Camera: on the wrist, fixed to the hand. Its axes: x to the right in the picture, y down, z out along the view.
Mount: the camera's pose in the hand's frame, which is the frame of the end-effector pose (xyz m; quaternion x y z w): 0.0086 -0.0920 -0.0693 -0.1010 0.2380 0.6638 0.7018
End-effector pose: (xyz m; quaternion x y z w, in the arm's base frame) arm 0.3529 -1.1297 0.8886 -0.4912 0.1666 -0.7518 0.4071
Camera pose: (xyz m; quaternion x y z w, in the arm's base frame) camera 0.2495 -1.0903 0.9216 -0.0963 0.6158 -0.3575 0.6955
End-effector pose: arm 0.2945 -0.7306 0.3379 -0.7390 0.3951 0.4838 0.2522
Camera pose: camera 0.4083 -0.7343 0.3572 0.3970 -0.7790 -0.3710 0.3128
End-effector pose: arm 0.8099 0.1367 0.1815 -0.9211 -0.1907 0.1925 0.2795
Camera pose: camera 0.8268 0.1810 0.2868 -0.8471 0.5247 0.0821 0.0207
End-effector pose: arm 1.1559 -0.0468 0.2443 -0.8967 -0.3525 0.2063 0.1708
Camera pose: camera 1.1439 0.0119 0.3431 0.9296 -0.3676 -0.0091 0.0237
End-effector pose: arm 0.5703 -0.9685 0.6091 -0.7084 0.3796 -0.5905 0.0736
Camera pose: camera 0.5501 -0.8855 0.6869 -0.1121 0.8138 -0.4958 0.2817
